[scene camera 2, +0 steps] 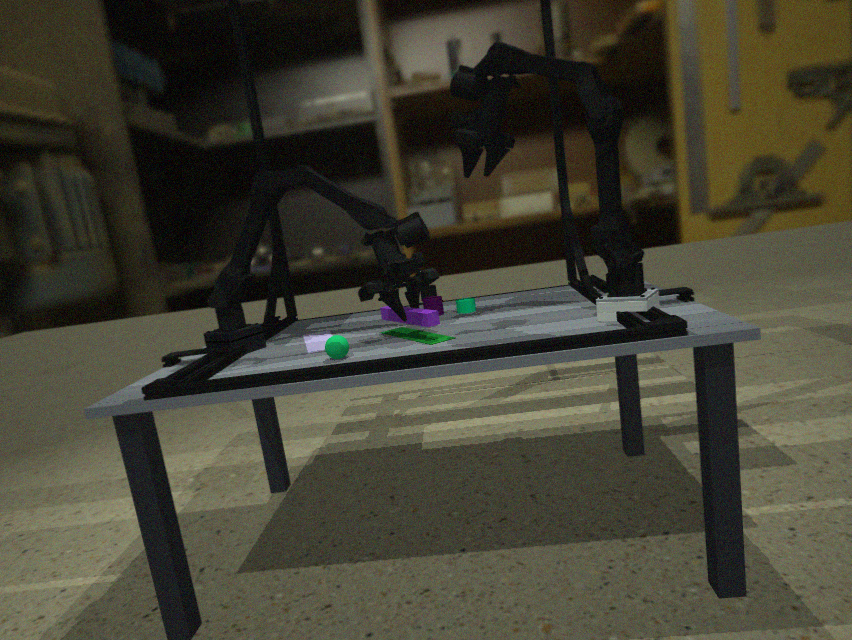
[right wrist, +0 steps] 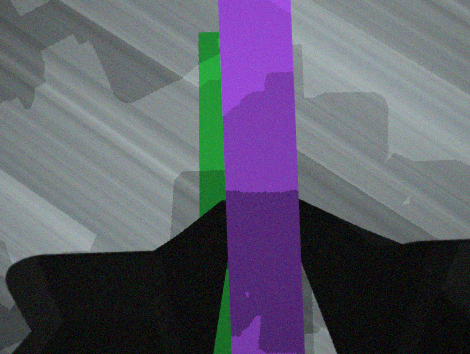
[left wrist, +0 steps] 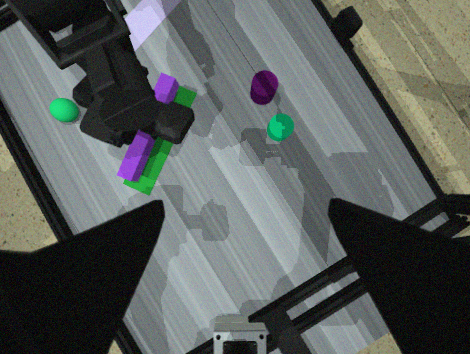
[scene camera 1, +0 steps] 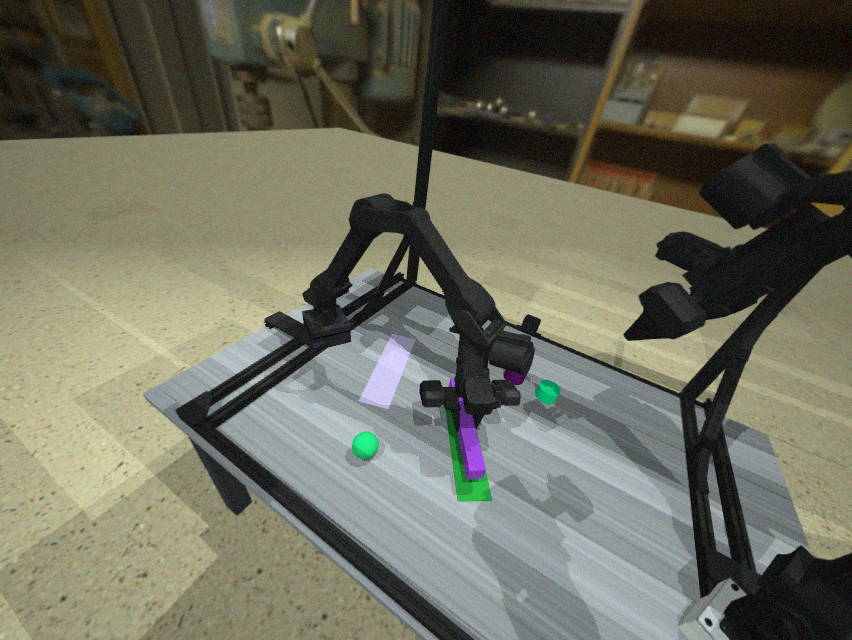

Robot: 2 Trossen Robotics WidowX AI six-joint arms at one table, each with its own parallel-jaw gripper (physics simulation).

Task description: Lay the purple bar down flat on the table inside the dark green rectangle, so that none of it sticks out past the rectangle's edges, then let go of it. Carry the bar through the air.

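Frame: origin at the left arm's base, x back, y right, z up, level; centimetres.
Seen in the pictures: left gripper, fingertip midpoint: (scene camera 2: 476,177) (left wrist: 246,206) (scene camera 1: 644,330); right gripper, fingertip midpoint: (scene camera 2: 411,319) (right wrist: 258,207) (left wrist: 148,135) (scene camera 1: 465,430); left arm's base, link origin: (scene camera 2: 627,293); right arm's base, link origin: (scene camera 2: 232,328) (scene camera 1: 325,317).
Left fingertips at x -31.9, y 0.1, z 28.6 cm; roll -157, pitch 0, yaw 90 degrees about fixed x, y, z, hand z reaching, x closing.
Offsets run from my left fingertips to a thing's top centre. "pt": to the spot under its first point.
The purple bar @[dx -12.3, dy -17.2, dz -27.1 cm] (scene camera 1: 469,440) (scene camera 2: 423,316) (left wrist: 136,157) (right wrist: 260,150) is level and held a little above the table. My right gripper (scene camera 1: 468,417) (scene camera 2: 408,313) (right wrist: 258,207) is shut on it near its middle. The green rectangle (scene camera 1: 473,490) (scene camera 2: 406,334) (left wrist: 162,155) (right wrist: 210,140) lies below, nearly parallel to the bar. In the right wrist view a green strip shows along the bar's left side; the bar hides the rectangle's right edge. My left gripper (scene camera 1: 640,296) (scene camera 2: 476,173) (left wrist: 246,206) is open and empty, high above the table, away from the bar.
A pale lilac rectangle @[pt dx -34.9, dy -24.1, dz -33.2 cm] (scene camera 1: 387,372) (scene camera 2: 316,343) (left wrist: 149,21) and a green ball @[dx -17.2, dy -36.3, dz -28.4 cm] (scene camera 1: 365,445) (scene camera 2: 336,347) (left wrist: 64,110) are left of the green rectangle in scene camera 1. A dark purple cylinder @[dx -21.0, dy +5.5, dz -28.7 cm] (scene camera 1: 513,376) (scene camera 2: 433,304) (left wrist: 264,87) and a green cylinder @[dx -12.9, dy +8.9, dz -30.1 cm] (scene camera 1: 547,391) (scene camera 2: 466,305) (left wrist: 280,127) stand behind it.
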